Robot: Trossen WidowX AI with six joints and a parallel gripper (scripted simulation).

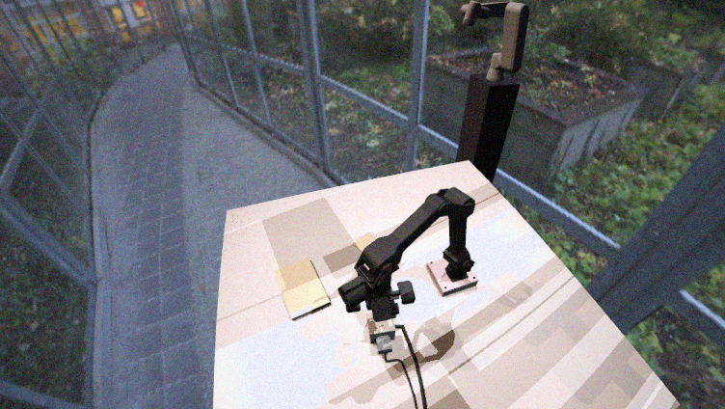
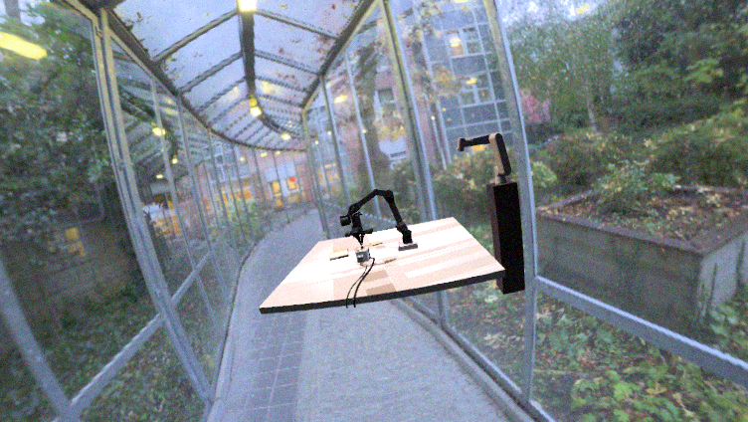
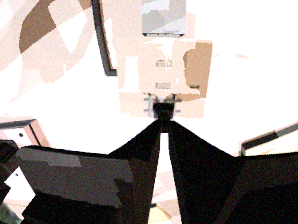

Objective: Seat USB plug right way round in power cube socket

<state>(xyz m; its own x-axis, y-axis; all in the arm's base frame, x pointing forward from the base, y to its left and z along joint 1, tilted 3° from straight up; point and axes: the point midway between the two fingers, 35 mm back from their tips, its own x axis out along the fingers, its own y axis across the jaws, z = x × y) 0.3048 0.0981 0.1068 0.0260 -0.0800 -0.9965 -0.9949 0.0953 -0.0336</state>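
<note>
My gripper tip is now 1 cm above the usb plug. From my gripper tip the other things lie so: flat tan pad (23 cm ahead, 20 cm to the right, 9 cm below).
</note>
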